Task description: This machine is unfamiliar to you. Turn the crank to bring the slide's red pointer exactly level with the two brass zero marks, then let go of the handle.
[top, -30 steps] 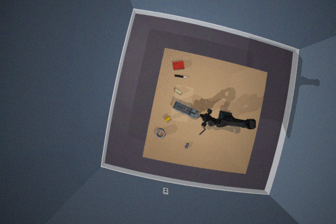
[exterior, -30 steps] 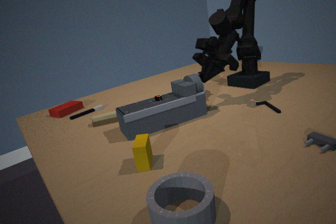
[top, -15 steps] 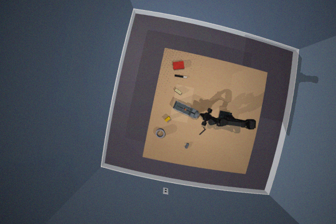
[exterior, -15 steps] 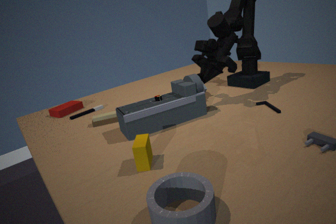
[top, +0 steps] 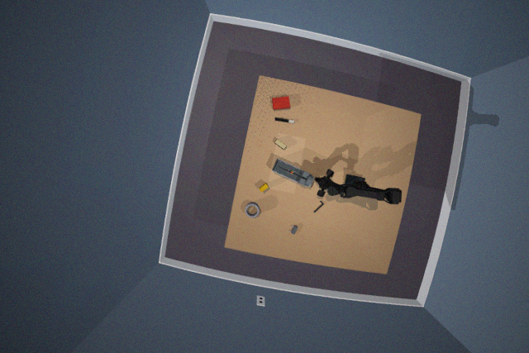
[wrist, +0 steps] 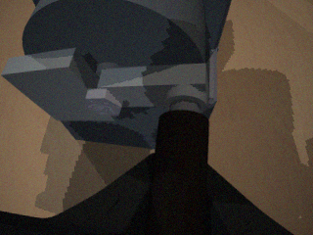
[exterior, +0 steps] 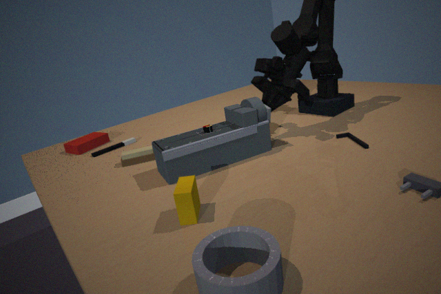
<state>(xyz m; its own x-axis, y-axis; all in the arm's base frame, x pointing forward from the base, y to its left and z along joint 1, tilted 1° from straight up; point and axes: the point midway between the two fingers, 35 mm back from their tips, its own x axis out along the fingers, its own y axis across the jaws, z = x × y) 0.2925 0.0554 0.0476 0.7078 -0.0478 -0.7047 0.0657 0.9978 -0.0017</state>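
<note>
The red pointer is 17 cm ahead of my gripper tip, 2 cm to the left of it and 1 cm above it. Also, from my gripper tip: black hex key: 13 cm behind, 17 cm to the left, 7 cm below; black crank handle: 2 cm behind, 3 cm above; tan block: 30 cm ahead, 14 cm to the right, 5 cm below.
</note>
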